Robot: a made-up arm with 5 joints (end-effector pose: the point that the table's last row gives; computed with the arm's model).
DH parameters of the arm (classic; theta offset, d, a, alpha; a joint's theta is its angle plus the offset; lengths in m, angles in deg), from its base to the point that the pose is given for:
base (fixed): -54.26 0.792 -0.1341 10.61
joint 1: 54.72 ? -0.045 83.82
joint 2: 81.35 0.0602 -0.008 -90
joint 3: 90 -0.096 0.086 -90
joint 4: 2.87 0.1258 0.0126 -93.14
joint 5: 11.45 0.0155 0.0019 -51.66
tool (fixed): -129.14 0.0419 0 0
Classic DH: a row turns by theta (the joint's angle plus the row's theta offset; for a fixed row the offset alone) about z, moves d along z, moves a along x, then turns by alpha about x.
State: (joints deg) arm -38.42 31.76 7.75 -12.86 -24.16
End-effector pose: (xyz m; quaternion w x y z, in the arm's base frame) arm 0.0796 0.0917 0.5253 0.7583 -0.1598 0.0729 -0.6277
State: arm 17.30 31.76 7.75 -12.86 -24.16
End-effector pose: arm 0.0668 0.2079 0.5360 0.9513 -0.1962 -0.0909 -0.2198
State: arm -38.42 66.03 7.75 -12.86 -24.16
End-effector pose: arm 0.0722 0.0884 0.6276 0.6997 -0.1431 -0.2162 -0.6657
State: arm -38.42 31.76 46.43 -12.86 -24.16
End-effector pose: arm 0.0404 0.0132 0.4836 0.5740 -0.4332 0.0939 -0.6885
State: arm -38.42 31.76 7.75 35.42 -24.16
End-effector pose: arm 0.0623 0.0595 0.5312 0.4909 0.0571 0.1010 -0.8635
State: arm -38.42 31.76 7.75 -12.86 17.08
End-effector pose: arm 0.0680 0.0717 0.5266 0.8684 0.1383 0.1009 -0.4653
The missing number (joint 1, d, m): -0.2261
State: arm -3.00 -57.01 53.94 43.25 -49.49
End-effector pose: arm -0.1243 0.0462 0.3665 0.3568 -0.8149 0.1713 -0.4234
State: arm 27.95 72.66 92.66 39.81 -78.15
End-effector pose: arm 0.1091 0.0255 0.7008 0.0093 -0.0809 -0.2797 -0.9566
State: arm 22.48 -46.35 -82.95 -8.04 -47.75
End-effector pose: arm 0.0496 0.2256 0.5376 0.7198 0.0320 0.6771 -0.1498
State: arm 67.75 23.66 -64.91 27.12 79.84
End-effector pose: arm -0.0845 0.2302 0.5822 0.2329 0.5701 0.7061 0.3494
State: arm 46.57 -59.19 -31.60 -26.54 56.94
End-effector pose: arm -0.0900 0.1554 0.4048 0.4413 0.2181 0.8679 0.0665
